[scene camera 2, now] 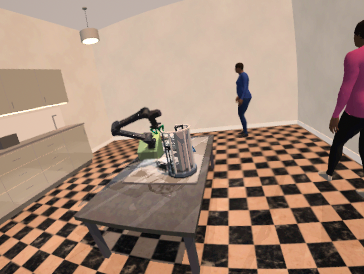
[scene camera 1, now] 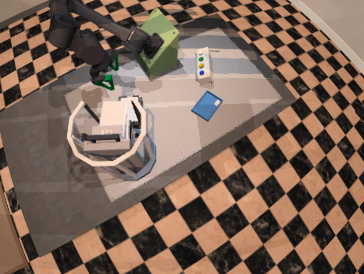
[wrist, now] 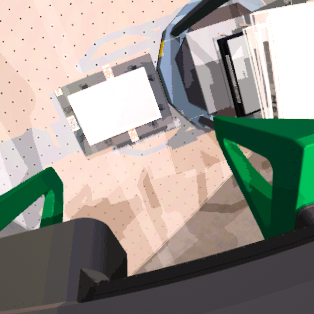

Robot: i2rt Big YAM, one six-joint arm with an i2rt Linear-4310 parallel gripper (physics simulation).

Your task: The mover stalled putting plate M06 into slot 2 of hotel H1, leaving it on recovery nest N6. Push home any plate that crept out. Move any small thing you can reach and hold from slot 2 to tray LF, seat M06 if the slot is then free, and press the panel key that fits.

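Frame: origin at the arm's base, x ahead, y left, z up, level; centimetres.
Seen in the pictures: gripper, fingertip midpoint: (scene camera 2: 160, 134) (scene camera 1: 115, 79) (wrist: 132, 150); arm's base, link origin: (scene camera 2: 152, 143) (scene camera 1: 154, 46).
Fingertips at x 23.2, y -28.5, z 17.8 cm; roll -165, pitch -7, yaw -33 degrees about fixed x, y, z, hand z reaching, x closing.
Offsets run from my fingertips to a thing's top centre. "*": to the spot under its first point. Level surfaces: height alone.
My gripper (scene camera 1: 113, 75) (scene camera 2: 158, 129) (wrist: 132, 150) is open with green fingers and nothing between them, above the board beside hotel H1. A white plate, M06 {dx -0.9, dy +0.7, dz -25.5 cm} (wrist: 115, 106), lies flat on recovery nest N6 {* dx -4.4, dy -3.6, dz -26.9 cm} (wrist: 122, 138), beside the hotel base. Hotel H1 {dx +17.7, dy -10.2, dz +8.4 cm} (scene camera 1: 72, 135) (scene camera 2: 184, 150) (wrist: 172, 75) is a tall round cage; pale plates show inside it at the wrist view's right. Slot 2, any small thing in it and any crept plate cannot be made out. The blue tray LF {dx +16.3, dy +37.6, dz -31.1 cm} (scene camera 1: 206, 108) lies flat. The white panel {dx -4.9, dy +50.8, dz -24.5 cm} (scene camera 1: 205, 79) has green, yellow, blue and whitish keys.
A green block (scene camera 1: 160, 45) (scene camera 2: 149, 149) stands at the arm's base, at the back of the pale perforated board {dz -33.0 cm} (scene camera 1: 170, 120). The dark table {dz -34.1 cm} (scene camera 1: 30, 150) (scene camera 2: 140, 205) extends around the board. Two people (scene camera 2: 243, 95) (scene camera 2: 350, 85) stand on the floor away from the table.
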